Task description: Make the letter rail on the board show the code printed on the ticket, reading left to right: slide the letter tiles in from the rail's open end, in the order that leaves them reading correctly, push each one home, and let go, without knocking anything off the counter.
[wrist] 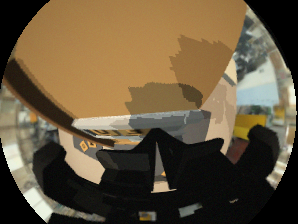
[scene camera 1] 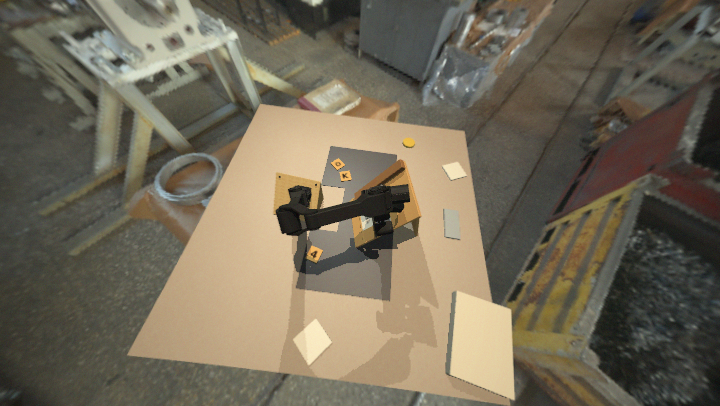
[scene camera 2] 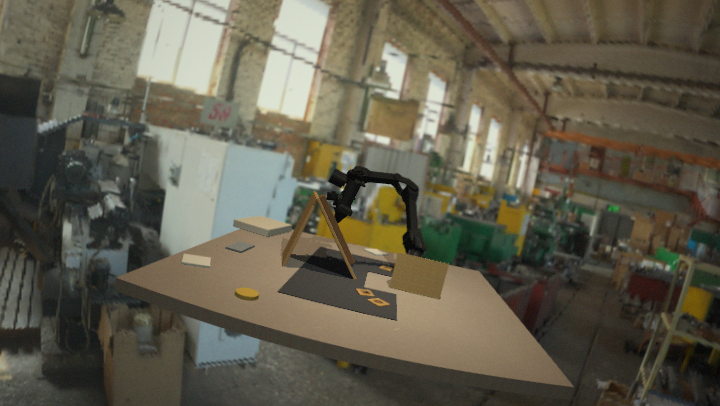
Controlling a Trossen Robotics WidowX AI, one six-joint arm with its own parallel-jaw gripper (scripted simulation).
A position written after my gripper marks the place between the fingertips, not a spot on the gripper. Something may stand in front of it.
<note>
My gripper (wrist: 155, 129) is shut and holds nothing. Further things: a wooden board (scene camera 1: 397, 174) and a dark mat (scene camera 1: 365, 271).
The wooden board also shows in the wrist view (wrist: 83, 72). The dark mat shows as well in the wrist view (wrist: 195, 133).
</note>
